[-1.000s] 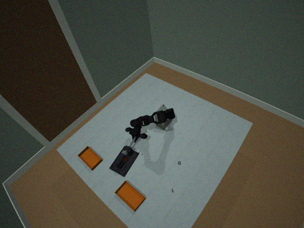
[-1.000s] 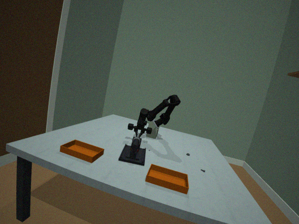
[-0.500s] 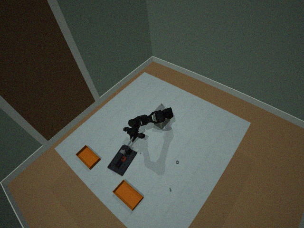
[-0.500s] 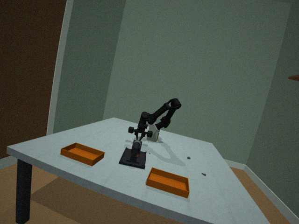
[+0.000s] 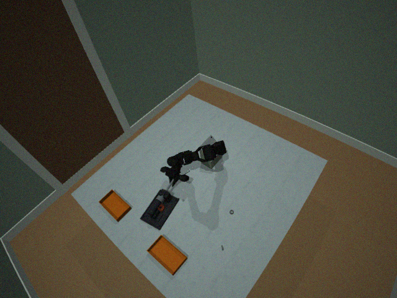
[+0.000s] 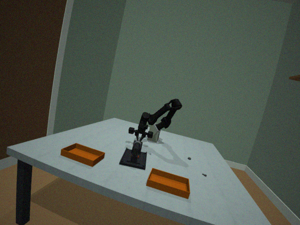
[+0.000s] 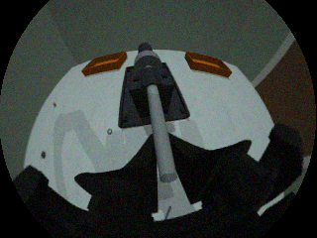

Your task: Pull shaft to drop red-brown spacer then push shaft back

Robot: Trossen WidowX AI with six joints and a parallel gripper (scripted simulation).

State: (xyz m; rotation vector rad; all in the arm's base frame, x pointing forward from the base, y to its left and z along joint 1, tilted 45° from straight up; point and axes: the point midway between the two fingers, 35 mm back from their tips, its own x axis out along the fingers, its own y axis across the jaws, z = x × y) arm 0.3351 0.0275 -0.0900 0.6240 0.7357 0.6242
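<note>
My gripper tip is now 5 cm short of the shaft, 2 cm below it and 1 cm to the right of it. From my gripper tip the other things lie so: red-brown spacer: 14 cm ahead, 4 cm to the left, 4 cm below; base plate: 15 cm ahead, 5 cm to the left, 1 cm below.
</note>
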